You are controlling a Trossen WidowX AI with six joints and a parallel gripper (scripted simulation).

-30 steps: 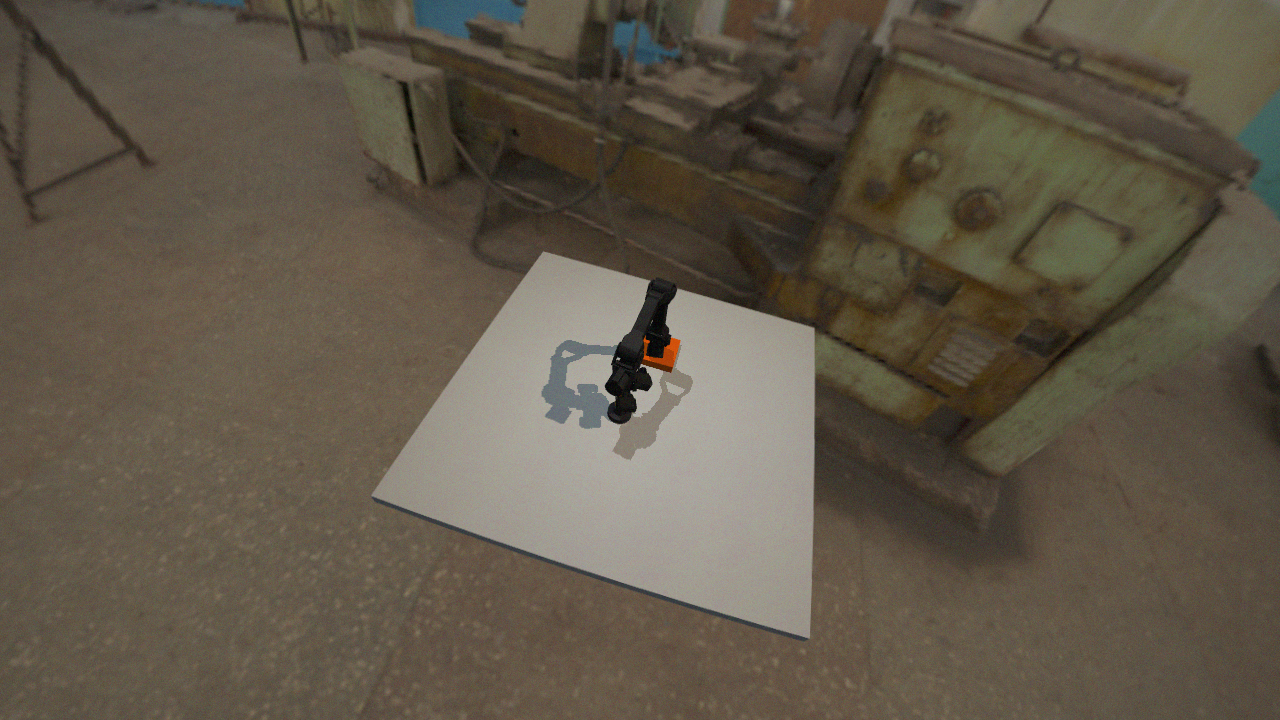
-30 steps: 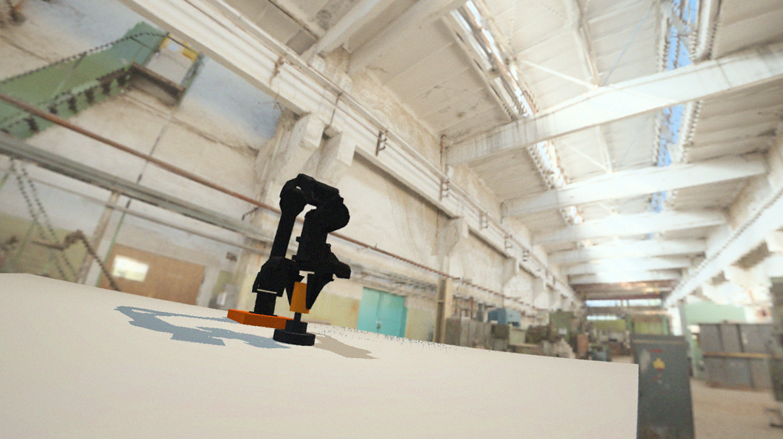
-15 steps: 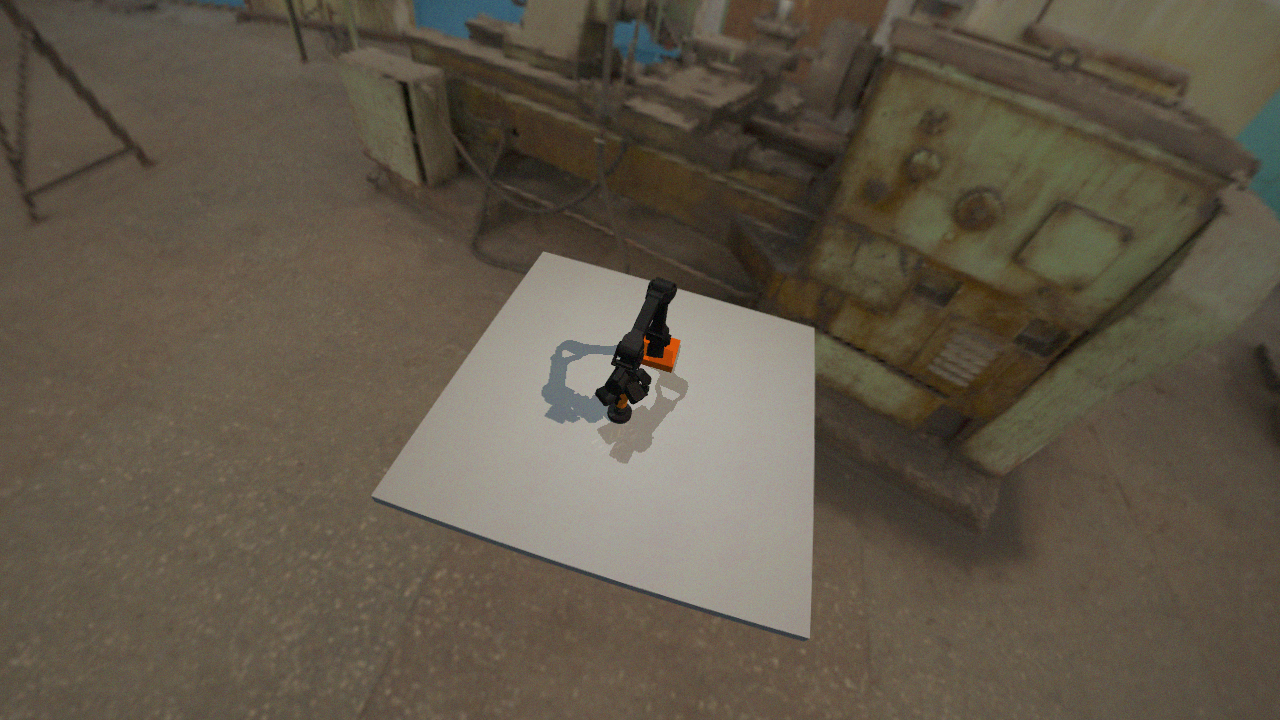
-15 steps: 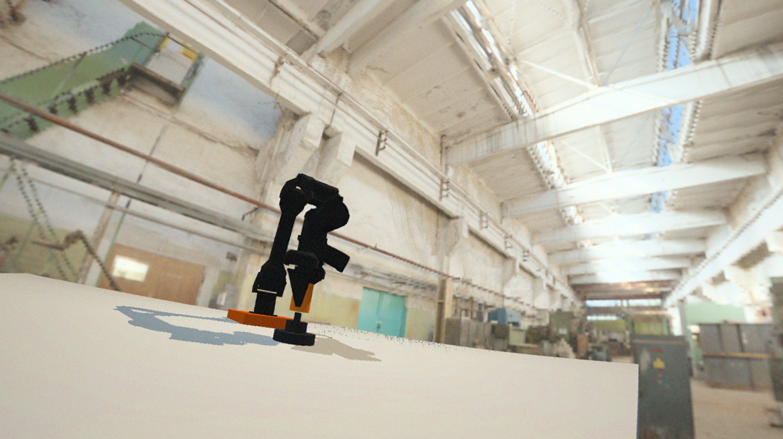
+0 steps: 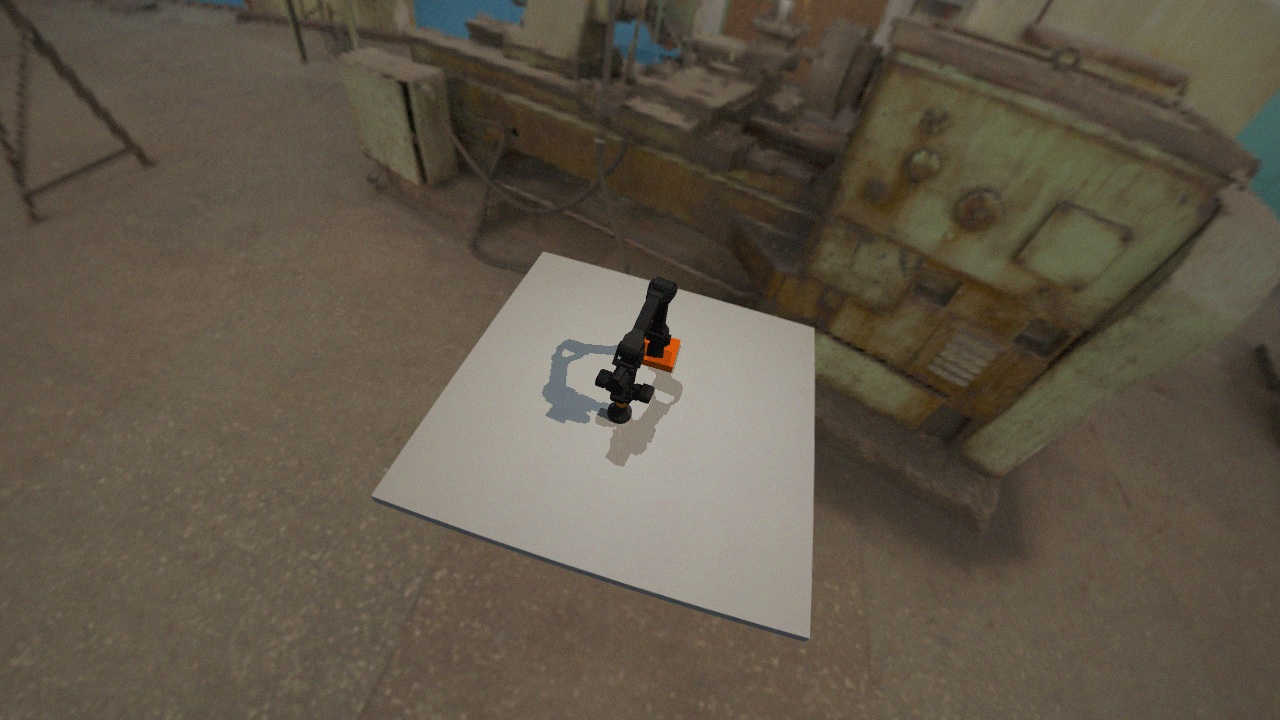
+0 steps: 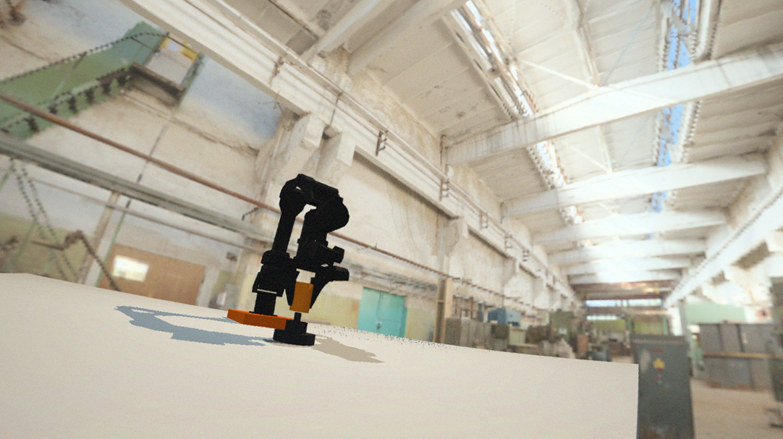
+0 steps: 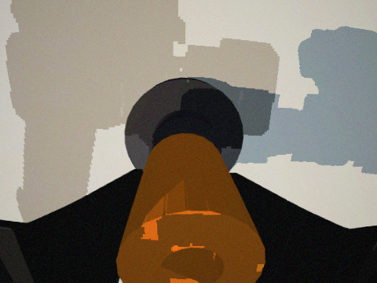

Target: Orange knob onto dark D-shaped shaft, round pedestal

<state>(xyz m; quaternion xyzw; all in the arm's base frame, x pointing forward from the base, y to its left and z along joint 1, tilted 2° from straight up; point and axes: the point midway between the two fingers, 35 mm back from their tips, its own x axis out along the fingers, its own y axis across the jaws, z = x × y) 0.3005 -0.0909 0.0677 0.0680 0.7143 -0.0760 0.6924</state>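
Now: the orange knob 2 cm above my gripper tip. Round my gripper tip: dark round pedestal: 4 cm below.
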